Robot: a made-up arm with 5 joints.
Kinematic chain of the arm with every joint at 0, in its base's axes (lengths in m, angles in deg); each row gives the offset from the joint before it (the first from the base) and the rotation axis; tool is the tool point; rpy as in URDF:
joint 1: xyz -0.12 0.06 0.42 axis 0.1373 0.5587 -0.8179
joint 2: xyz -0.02 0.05 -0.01 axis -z
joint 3: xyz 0.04 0 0.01 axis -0.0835 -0.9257 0.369
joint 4: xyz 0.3 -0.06 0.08 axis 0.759 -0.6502 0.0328
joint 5: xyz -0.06 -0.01 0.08 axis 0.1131 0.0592 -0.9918
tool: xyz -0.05 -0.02 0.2 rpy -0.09 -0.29 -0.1
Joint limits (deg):
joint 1: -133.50..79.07
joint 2: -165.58..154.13
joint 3: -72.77..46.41
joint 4: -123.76..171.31
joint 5: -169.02..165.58
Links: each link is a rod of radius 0.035 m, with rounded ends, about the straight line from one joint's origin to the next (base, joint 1, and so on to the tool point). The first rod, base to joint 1, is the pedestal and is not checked.
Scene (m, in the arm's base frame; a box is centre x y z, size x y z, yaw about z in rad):
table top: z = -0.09
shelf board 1: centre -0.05 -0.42 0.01 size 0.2 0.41 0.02 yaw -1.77
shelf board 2: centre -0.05 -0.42 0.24 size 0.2 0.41 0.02 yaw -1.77
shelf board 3: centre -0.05 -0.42 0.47 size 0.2 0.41 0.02 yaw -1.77
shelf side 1: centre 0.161 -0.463 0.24 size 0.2 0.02 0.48 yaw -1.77
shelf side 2: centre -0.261 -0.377 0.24 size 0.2 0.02 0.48 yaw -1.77
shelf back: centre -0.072 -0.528 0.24 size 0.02 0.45 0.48 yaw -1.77
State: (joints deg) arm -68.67 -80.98 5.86 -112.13 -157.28
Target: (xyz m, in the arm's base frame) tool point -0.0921 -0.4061 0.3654
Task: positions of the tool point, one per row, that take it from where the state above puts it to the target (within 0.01 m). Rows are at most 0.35 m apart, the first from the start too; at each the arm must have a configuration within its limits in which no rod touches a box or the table.
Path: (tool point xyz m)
1: -0.5604 0.4710 0.3349
2: -0.3532 0.6075 0.4964
3: -0.0539 0.5956 0.5953
4: 0.2066 0.4131 0.5947
5: 0.3008 0.1332 0.5131
6: 0.1890 -0.1090 0.4145
7: -0.0501 -0.1978 0.3654
8: -0.0247 -0.2506 0.3857
9: -0.0196 -0.3074 0.3918
10: -0.0409 -0.3622 0.3845
11: -0.0921 -0.4061 0.3654

